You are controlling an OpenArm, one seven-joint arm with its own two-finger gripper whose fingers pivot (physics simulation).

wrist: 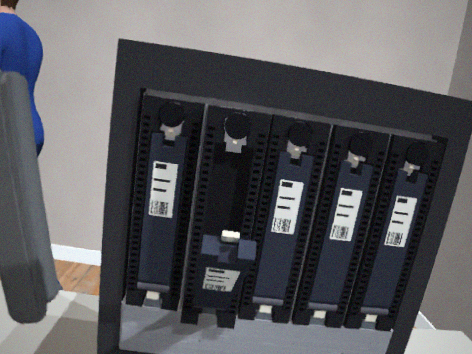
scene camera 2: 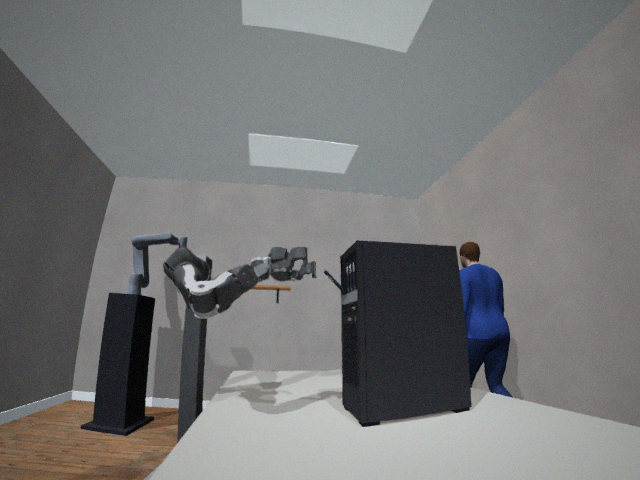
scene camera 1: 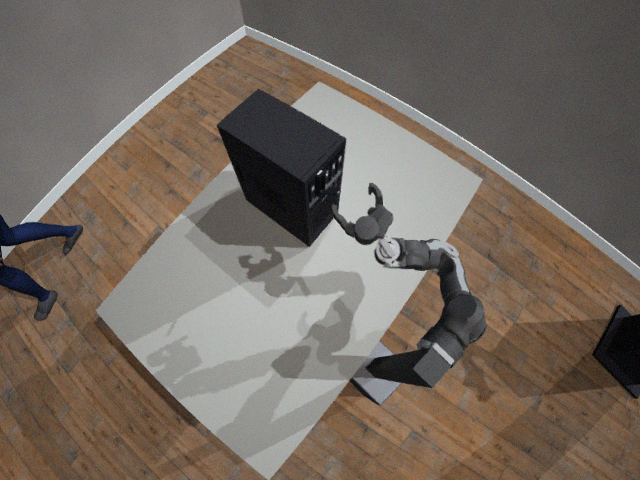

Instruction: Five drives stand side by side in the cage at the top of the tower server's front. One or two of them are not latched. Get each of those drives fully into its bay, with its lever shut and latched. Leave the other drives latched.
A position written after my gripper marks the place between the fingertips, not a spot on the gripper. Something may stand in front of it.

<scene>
I see my gripper (scene camera 1: 351,196), a drive lever (wrist: 222,269) and a black tower server (wrist: 140,66).
My gripper shows as well in scene camera 2 (scene camera 2: 311,263).
</scene>
